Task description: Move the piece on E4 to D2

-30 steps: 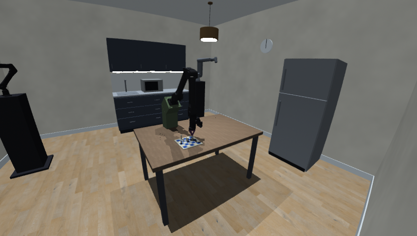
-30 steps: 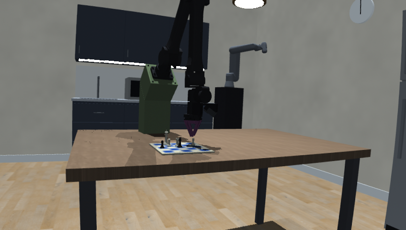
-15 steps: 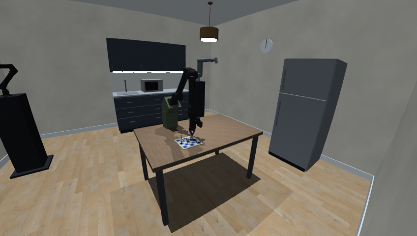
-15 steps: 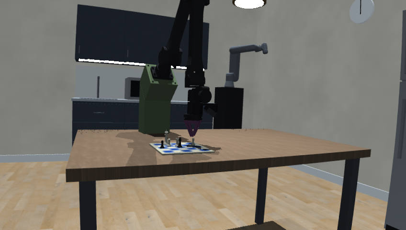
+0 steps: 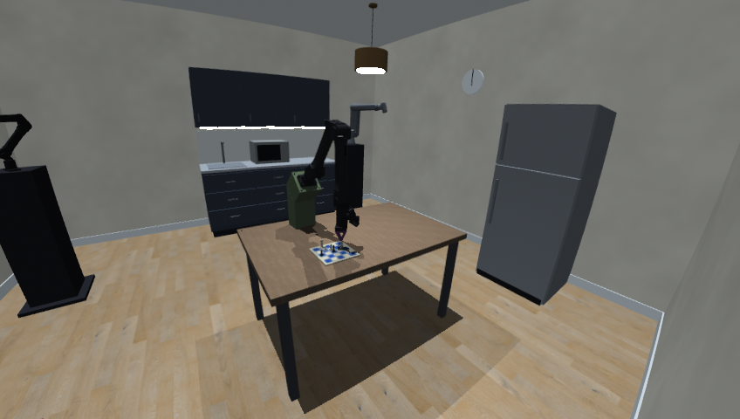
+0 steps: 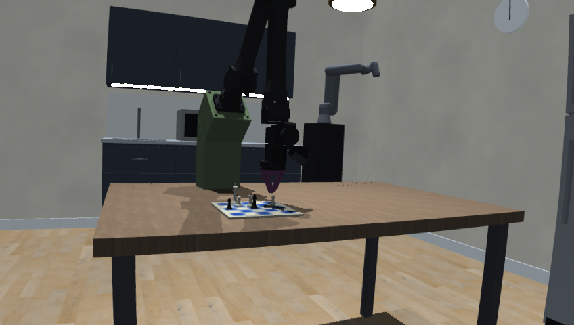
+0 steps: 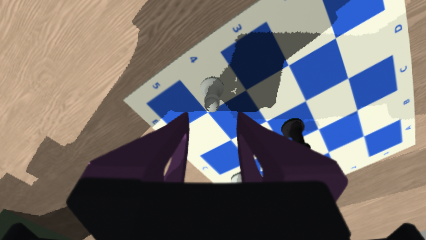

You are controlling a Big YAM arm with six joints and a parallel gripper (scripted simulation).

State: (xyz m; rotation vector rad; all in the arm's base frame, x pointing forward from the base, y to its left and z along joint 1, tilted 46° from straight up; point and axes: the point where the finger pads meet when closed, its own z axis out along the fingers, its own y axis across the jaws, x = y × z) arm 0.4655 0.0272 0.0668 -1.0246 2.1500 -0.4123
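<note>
Now: the chessboard 70 mm to the right of my hand, 50 mm below it and 40 mm ahead of it. From my hand the other things lie so: tall white piece 110 mm to the right, 40 mm behind, 20 mm below.
</note>
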